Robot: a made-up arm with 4 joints.
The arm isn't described. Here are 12 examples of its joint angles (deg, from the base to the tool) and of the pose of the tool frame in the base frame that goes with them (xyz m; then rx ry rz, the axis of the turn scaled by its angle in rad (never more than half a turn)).
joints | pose
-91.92 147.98 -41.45 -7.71 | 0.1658 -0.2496 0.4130 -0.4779 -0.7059 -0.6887
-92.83 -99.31 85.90 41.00 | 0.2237 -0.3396 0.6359 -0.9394 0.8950 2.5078
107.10 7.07 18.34 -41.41 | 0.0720 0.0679 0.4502 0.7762 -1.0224 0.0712
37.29 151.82 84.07 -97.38 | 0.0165 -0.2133 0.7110 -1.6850 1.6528 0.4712
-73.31 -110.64 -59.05 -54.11 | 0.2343 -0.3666 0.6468 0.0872 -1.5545 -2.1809
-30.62 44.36 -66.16 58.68 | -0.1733 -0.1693 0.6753 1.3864 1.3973 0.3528
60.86 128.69 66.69 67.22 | 0.1026 0.0516 0.6230 1.2836 1.0240 -1.3039
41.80 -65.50 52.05 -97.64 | 0.1691 -0.2885 0.5871 -0.9092 -2.6034 -0.4025
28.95 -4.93 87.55 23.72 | 0.1009 -0.2448 0.3245 -0.2781 -0.7970 0.3126
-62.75 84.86 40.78 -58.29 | -0.0969 -0.3083 0.6617 -2.5266 0.0460 -0.4915
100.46 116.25 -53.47 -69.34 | 0.0148 0.0074 0.7039 1.7187 0.4400 -0.3166
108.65 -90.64 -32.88 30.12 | 0.1914 0.0052 0.3353 -0.1277 -1.0883 2.2319
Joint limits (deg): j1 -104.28..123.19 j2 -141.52..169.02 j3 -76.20..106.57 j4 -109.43..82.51
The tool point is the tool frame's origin. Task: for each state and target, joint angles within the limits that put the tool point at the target. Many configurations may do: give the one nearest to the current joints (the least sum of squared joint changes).
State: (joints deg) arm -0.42 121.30 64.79 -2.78
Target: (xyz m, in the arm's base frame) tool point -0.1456 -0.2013 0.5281
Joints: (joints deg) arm 4.28 107.22 99.64 -17.33
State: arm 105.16 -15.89 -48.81 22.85
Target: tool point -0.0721 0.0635 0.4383
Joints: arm 91.14 6.52 -26.27 -22.54
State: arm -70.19 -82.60 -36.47 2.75
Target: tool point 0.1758 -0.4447 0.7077
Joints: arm -54.86 -79.72 -31.68 -2.17
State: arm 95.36 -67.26 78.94 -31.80
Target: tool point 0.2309 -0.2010 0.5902
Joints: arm 89.07 -97.29 85.18 -41.07
